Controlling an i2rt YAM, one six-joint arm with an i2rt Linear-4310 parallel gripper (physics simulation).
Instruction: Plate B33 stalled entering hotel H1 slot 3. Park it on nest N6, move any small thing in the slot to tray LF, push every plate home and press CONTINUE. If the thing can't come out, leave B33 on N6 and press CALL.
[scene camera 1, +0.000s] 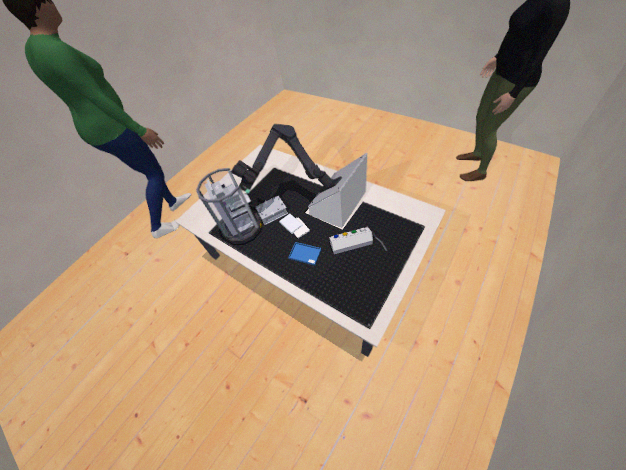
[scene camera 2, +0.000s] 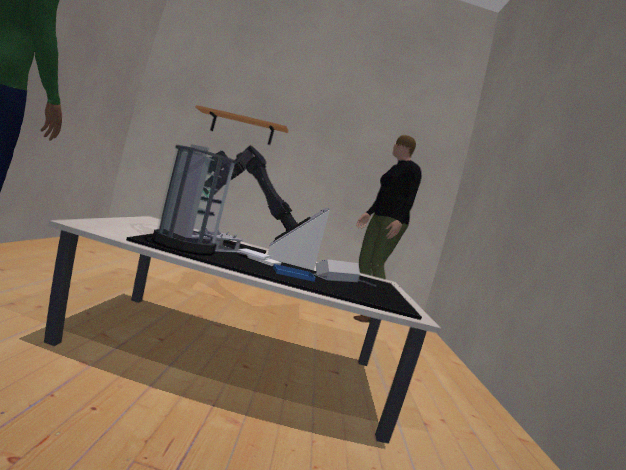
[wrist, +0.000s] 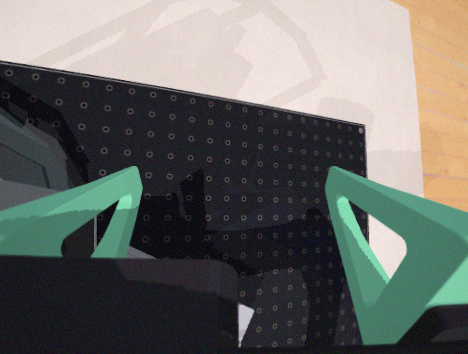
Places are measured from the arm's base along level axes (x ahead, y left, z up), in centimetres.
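Pixels of known places: gripper, fingertip midpoint: (wrist: 233, 177); arm's base, origin of the base link: (scene camera 1: 330, 185) (scene camera 2: 293, 229).
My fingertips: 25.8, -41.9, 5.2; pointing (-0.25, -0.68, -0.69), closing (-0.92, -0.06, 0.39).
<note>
For each thing: its top centre in the pictures, then the offset to it from my fingertips, as dx, dy, dz. "spot": a spot on its surface instead. Level surfaces: height alone.
- round hotel tower, middle of its top: (scene camera 2: 207, 148) (scene camera 1: 217, 180) +19.6, +5.7, +19.6
- blue tray, middle of its top: (scene camera 2: 294, 270) (scene camera 1: 304, 252) +13.4, +50.7, -18.5
- button box, middle of its top: (scene camera 2: 340, 260) (scene camera 1: 350, 234) -6.3, +67.9, -11.9
- cable, surface spot: (scene camera 1: 381, 242) spot: -15.0, +82.2, -19.4
- black perforated mat, its level: dz -20.2
The round hotel tower (scene camera 1: 242, 238) (scene camera 2: 191, 197) stands at the left end of the table, with shelves on its open side. Slot labels, plate B33 and any small thing in a slot are too small to make out. My gripper (wrist: 233, 177) is open and empty, its green fingers wide apart, above the mat beside the tower. A grey fixture (scene camera 1: 271, 208) (scene camera 2: 227, 242) sits next to the tower; I cannot tell whether it is nest N6. A white tray-like piece (scene camera 1: 294, 225) (scene camera 2: 255, 254) and a blue tray (scene camera 1: 304, 252) (scene camera 2: 294, 272) lie on the mat, labels unreadable. The button box (scene camera 1: 351, 239) (scene camera 2: 338, 270) has coloured buttons.
A large grey wedge-shaped panel (scene camera 1: 348, 192) (scene camera 2: 303, 242) stands by the arm's base. A cable (scene camera 1: 381, 242) runs from the button box. The black perforated mat (scene camera 1: 374, 293) (wrist: 260, 145) lies on the white table. Two people stand beside the table, one in green and one in black.
</note>
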